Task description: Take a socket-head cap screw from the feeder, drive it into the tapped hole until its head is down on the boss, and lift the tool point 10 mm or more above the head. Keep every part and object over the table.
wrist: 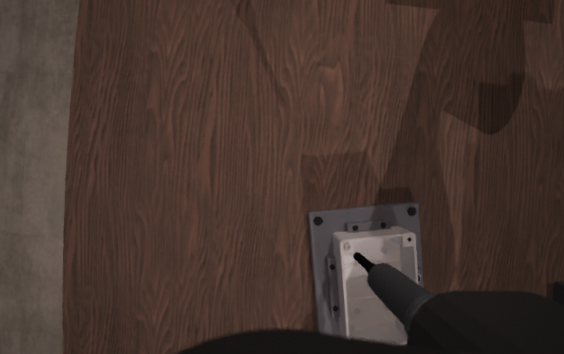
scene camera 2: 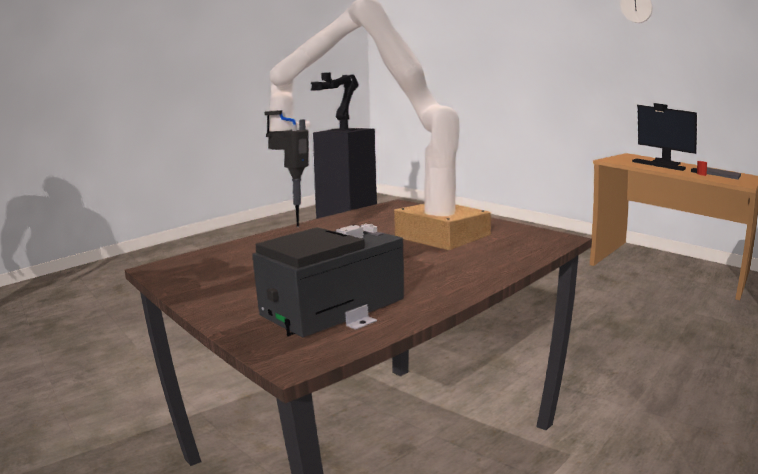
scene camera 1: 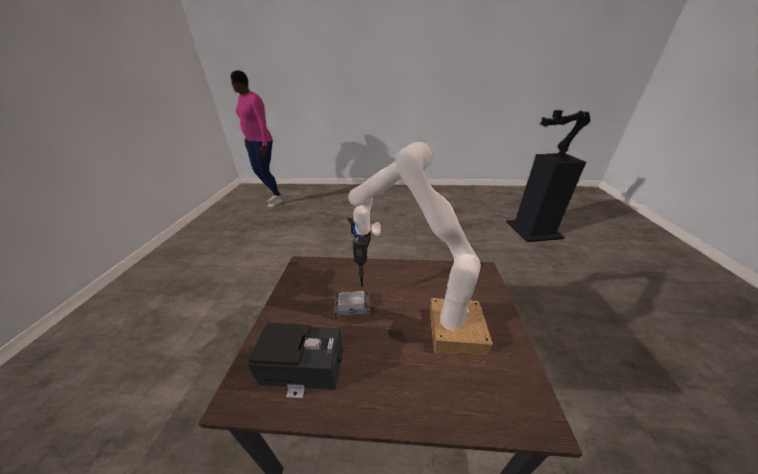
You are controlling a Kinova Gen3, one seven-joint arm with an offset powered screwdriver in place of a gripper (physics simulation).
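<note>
The powered screwdriver, my gripper, points straight down with its dark bit above the pale open-topped housing. No screw shows on the bit tip. In the wrist view a small pale round shape, like a screw head, sits on the housing's upper left corner boss, beside the tip; it is too small to tell its seating. The upper right corner boss shows a dark hole. The housing is in a grey fixture plate. The black feeder stands nearer scene camera 1. The housing is hidden in scene camera 2.
The arm's tan base block stands on the table. A small metal bracket is at the feeder's side. A person in pink is beyond the table, near the back wall. A black pedestal carries another arm.
</note>
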